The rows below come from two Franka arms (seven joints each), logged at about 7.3 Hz.
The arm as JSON. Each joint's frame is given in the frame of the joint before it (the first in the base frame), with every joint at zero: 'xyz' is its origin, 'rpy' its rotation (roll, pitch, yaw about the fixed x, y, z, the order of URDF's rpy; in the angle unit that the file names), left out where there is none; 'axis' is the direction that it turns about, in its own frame. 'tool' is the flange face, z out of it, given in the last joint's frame.
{
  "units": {
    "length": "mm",
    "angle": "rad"
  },
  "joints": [
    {
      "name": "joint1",
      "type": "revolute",
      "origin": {
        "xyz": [
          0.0,
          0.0,
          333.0
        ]
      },
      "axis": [
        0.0,
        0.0,
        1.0
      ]
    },
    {
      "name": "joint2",
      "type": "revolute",
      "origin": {
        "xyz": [
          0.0,
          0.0,
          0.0
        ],
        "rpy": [
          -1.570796,
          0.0,
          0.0
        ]
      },
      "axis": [
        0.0,
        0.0,
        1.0
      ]
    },
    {
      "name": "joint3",
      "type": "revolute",
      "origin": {
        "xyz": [
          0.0,
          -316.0,
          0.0
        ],
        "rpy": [
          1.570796,
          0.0,
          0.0
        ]
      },
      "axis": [
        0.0,
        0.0,
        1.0
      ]
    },
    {
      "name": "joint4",
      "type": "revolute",
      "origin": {
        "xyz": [
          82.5,
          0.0,
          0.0
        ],
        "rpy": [
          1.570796,
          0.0,
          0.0
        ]
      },
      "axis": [
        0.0,
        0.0,
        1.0
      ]
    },
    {
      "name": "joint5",
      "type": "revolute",
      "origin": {
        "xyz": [
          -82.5,
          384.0,
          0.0
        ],
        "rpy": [
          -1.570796,
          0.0,
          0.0
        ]
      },
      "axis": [
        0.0,
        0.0,
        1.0
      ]
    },
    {
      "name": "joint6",
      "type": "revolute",
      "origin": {
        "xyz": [
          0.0,
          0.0,
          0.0
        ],
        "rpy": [
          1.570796,
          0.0,
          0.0
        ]
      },
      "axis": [
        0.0,
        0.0,
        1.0
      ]
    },
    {
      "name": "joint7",
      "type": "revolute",
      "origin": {
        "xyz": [
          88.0,
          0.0,
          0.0
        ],
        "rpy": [
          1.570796,
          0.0,
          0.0
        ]
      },
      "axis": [
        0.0,
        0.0,
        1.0
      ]
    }
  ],
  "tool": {
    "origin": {
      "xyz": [
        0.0,
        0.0,
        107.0
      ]
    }
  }
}
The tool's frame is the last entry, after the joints.
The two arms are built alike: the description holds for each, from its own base.
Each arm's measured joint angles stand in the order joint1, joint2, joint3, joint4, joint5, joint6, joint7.
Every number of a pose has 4 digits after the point.
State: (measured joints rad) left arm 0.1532 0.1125 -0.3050 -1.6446 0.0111 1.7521 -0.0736; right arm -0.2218 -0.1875 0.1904 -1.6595 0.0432 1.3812 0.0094
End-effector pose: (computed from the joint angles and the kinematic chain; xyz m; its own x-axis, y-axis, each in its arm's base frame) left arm 0.5910 -0.0811 0.5432 0.9969 -0.0783 -0.0015 -0.0783 -0.9967 0.0228; right arm 0.4755 0.0004 0.6624 0.9948 -0.0391 -0.0941 -0.0399 -0.9992 -0.0068
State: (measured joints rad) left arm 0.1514 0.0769 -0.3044 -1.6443 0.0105 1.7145 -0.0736; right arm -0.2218 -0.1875 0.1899 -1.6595 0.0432 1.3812 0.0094
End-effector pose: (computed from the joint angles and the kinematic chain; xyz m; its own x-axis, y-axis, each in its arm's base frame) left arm 0.5792 -0.0825 0.5602 0.9968 -0.0801 -0.0041 -0.0800 -0.9967 0.0124; right arm 0.4755 0.0001 0.6624 0.9948 -0.0396 -0.0941 -0.0404 -0.9992 -0.0069
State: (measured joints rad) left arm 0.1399 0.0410 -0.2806 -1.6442 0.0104 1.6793 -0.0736; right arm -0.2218 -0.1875 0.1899 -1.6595 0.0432 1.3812 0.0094
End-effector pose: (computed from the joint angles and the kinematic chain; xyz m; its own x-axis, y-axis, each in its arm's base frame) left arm 0.5682 -0.0765 0.5769 0.9977 -0.0680 -0.0044 -0.0680 -0.9977 0.0007; right arm 0.4755 0.0001 0.6624 0.9948 -0.0396 -0.0941 -0.0404 -0.9992 -0.0069
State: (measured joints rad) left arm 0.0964 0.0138 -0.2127 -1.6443 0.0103 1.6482 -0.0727; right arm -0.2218 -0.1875 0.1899 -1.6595 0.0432 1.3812 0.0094
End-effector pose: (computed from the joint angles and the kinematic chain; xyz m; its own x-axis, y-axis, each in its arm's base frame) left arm 0.5598 -0.0636 0.5888 0.9990 -0.0444 -0.0090 -0.0445 -0.9990 -0.0080; right arm 0.4755 0.0001 0.6624 0.9948 -0.0396 -0.0941 -0.0404 -0.9992 -0.0069
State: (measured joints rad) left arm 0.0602 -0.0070 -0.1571 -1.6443 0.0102 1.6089 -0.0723; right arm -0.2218 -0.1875 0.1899 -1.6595 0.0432 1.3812 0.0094
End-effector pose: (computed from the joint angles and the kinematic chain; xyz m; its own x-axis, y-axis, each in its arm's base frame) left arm 0.5513 -0.0528 0.5969 0.9993 -0.0249 -0.0276 -0.0253 -0.9996 -0.0133; right arm 0.4755 0.0001 0.6624 0.9948 -0.0396 -0.0941 -0.0404 -0.9992 -0.0069
